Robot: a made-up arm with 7 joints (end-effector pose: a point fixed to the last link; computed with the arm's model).
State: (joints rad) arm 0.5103 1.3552 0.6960 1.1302 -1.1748 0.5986 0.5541
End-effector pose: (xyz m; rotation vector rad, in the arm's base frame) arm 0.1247 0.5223 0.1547 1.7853 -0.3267 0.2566
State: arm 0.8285 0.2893 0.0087 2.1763 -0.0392 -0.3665 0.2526
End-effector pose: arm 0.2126 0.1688 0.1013 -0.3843 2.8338 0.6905
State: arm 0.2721 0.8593 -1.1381 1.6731 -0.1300 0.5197 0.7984
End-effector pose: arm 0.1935 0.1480 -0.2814 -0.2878 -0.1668 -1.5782
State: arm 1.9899 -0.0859 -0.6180 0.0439 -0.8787 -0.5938 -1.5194
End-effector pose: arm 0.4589 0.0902 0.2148 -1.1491 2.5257 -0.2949
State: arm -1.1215 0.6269 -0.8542 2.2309 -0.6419 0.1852 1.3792
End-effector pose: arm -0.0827 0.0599 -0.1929 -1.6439 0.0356 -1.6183
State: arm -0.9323 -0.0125 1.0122 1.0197 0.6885 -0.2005 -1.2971
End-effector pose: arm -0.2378 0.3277 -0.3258 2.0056 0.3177 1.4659
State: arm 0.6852 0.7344 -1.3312 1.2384 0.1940 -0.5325 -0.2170
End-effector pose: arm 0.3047 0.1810 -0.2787 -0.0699 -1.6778 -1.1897
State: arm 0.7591 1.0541 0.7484 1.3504 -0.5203 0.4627 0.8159
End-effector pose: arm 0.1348 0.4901 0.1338 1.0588 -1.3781 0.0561
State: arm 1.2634 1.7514 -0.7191 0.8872 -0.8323 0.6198 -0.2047
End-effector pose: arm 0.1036 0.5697 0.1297 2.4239 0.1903 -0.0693
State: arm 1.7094 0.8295 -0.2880 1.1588 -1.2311 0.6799 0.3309
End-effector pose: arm 0.2524 0.3521 0.2708 1.9678 -1.0834 0.2580
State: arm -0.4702 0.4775 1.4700 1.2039 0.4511 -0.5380 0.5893
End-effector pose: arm -0.0628 0.5155 -0.1786 1.0986 -1.6934 0.2070
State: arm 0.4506 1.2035 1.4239 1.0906 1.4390 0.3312 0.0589
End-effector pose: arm -0.0064 0.5662 0.0924 -0.2942 -2.8215 1.1354
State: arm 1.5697 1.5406 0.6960 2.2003 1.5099 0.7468 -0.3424
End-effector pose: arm -0.1348 0.2320 0.1649 -0.6515 3.0201 0.1484
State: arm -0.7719 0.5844 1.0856 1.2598 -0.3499 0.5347 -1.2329
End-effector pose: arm -0.0185 0.5064 -0.1881 2.5222 0.0513 0.2233
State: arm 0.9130 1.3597 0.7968 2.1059 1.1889 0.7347 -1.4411
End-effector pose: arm -0.0108 0.2807 0.2102 0.8840 -2.3970 1.6327
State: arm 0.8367 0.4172 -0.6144 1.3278 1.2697 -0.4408 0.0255
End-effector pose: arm 0.3946 0.1294 -0.0723 -0.9169 -2.0655 0.2343
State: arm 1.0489 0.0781 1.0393 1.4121 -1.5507 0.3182 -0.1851
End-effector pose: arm 0.2979 0.3883 -0.0180 1.6260 -0.9174 0.6996
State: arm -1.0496 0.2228 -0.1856 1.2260 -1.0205 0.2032 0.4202
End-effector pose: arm -0.1686 0.1693 -0.3801 -0.2182 0.2596 -1.2627
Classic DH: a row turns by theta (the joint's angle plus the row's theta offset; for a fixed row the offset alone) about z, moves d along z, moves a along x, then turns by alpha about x. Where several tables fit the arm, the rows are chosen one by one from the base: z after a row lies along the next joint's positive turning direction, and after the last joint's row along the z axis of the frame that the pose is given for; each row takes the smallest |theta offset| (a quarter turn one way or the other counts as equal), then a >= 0, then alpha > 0; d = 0 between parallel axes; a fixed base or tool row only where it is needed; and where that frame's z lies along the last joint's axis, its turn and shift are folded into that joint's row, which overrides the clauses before.
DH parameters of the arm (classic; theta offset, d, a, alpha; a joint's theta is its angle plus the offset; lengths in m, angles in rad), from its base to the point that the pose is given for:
base (fixed): 0 0 0 1.5708
joint 1: 1.5708 -0.1406 0 1.5708
joint 2: 1.5708 0 0 1.5708
joint 3: 1.5708 -0.2437 0 1.5708
joint 4: 0 0 0 -1.5708
joint 5: 0 -0.2656 0 -1.5708
joint 6: -1.5708 0 0 1.5708
joint 7: 1.5708 0 0 1.5708
tool (fixed): -1.5708 0 0 0

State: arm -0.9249 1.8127 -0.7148 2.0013 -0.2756 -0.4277 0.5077
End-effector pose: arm 0.0125 0.3075 -0.2189 -1.0490 0.0427 -2.0493
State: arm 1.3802 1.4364 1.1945 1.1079 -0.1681 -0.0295 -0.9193
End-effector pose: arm -0.1509 0.5292 0.1180 -1.1338 0.9714 -1.9161
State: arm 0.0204 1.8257 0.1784 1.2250 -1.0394 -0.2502 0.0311
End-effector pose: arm 0.2433 0.4524 0.1321 1.9956 -0.0946 -1.8693
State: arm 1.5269 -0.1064 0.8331 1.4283 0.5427 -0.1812 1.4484
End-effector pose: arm 0.3080 0.3042 0.1635 0.4045 2.5450 0.6396
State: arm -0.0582 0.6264 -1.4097 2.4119 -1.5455 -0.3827 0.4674
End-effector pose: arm 0.0202 0.0258 -0.1409 0.1156 1.7564 2.2900
